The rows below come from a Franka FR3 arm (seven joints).
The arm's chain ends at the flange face. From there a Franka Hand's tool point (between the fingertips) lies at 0.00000 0.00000 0.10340 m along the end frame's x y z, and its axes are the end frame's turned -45 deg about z.
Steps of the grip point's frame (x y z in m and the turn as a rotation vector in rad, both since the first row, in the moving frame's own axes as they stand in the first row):
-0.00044 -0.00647 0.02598 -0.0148 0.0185 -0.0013
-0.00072 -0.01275 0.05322 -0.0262 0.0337 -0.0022
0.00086 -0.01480 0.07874 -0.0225 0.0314 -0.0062
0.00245 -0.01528 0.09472 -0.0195 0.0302 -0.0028
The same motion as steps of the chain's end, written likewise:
-0.00732 -0.00399 0.02601 0.0026 0.0235 -0.0013
-0.01390 -0.00795 0.05331 0.0053 0.0424 -0.0022
-0.01379 -0.01041 0.07882 0.0063 0.0381 -0.0062
-0.01270 -0.01175 0.09479 0.0076 0.0351 -0.0028

